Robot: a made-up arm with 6 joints.
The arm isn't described. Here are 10 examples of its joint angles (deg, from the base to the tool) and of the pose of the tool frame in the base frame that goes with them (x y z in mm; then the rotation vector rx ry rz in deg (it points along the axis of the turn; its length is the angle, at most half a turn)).
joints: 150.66 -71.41 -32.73 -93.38 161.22 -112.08
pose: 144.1 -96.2 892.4 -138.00 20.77 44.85
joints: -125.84 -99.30 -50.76 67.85 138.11 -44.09
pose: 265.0 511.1 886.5 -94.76 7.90 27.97
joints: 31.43 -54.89 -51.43 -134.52 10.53 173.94
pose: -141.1 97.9 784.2 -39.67 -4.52 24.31
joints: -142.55 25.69 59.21 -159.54 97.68 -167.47
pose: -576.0 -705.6 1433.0 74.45 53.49 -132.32
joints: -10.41 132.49 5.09 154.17 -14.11 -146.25
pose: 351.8 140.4 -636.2 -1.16 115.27 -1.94
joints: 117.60 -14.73 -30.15 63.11 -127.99 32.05
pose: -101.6 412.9 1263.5 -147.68 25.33 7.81
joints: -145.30 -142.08 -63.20 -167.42 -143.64 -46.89
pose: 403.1 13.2 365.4 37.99 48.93 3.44
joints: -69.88 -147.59 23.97 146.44 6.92 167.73
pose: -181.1 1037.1 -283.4 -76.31 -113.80 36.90
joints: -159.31 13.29 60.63 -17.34 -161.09 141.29
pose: -669.3 -24.2 1619.4 4.91 65.12 0.87
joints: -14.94 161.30 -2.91 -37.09 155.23 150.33
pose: -376.1 -84.6 -361.0 169.43 -44.44 -8.63
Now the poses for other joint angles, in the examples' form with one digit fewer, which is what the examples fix.
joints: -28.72 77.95 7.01 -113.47 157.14 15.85
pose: 739 -303 -13 -73.9 -26.5 -144.1
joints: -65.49 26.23 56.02 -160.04 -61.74 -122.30
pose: 568 -739 1396 -115.1 -43.2 -82.0
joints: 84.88 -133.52 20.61 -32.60 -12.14 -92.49
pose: 93 -1079 245 -67.4 21.0 -108.0
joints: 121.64 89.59 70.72 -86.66 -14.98 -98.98
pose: -670 1112 44 62.0 152.2 -24.5
